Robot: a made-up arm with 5 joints.
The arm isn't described. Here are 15 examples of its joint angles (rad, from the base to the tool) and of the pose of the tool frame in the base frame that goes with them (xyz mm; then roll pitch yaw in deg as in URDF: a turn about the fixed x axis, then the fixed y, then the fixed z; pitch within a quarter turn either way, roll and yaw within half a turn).
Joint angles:
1: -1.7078 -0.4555 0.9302 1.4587 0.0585
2: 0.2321 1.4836 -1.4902 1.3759 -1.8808
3: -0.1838 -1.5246 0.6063 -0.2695 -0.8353
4: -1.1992 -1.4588 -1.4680 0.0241 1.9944
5: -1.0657 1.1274 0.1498 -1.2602 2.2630
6: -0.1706 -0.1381 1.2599 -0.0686 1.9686
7: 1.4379 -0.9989 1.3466 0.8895 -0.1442
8: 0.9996 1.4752 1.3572 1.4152 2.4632
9: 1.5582 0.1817 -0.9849 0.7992 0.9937
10: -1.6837 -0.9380 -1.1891 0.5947 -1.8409
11: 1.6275 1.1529 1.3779 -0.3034 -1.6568
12: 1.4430 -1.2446 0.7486 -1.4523 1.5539
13: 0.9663 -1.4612 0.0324 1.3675 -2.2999
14: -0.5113 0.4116 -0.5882 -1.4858 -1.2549
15: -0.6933 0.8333 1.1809 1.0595 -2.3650
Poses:
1: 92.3 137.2 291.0 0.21 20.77 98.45
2: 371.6 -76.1 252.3 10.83 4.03 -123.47
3: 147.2 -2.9 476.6 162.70 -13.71 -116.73
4: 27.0 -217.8 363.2 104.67 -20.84 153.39
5: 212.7 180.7 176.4 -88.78 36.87 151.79
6: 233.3 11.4 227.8 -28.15 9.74 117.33
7: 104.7 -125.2 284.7 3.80 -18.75 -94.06
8: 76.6 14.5 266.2 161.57 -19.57 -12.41
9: 90.7 -210.0 490.0 -90.28 -35.85 0.89
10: 122.6 -100.5 525.7 177.91 0.69 24.72
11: 88.7 10.7 195.1 -37.37 -4.70 170.63
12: 97.2 -71.9 455.3 158.41 1.38 10.82
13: 91.4 -8.4 476.0 94.92 44.46 -141.91
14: 308.5 104.0 438.1 -174.94 1.38 -75.95
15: 125.9 6.9 203.9 -84.16 -48.15 -54.63
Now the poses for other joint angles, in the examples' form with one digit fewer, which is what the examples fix.
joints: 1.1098 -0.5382 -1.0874 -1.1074 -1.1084
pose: 73 28 545 -115.3 21.6 -163.5
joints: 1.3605 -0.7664 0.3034 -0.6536 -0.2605
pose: 117 -135 480 171.5 -24.7 121.6
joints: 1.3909 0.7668 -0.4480 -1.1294 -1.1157
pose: 139 -279 332 138.9 -15.8 173.0
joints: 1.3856 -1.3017 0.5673 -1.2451 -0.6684
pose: 97 -47 478 -164.1 17.4 144.1
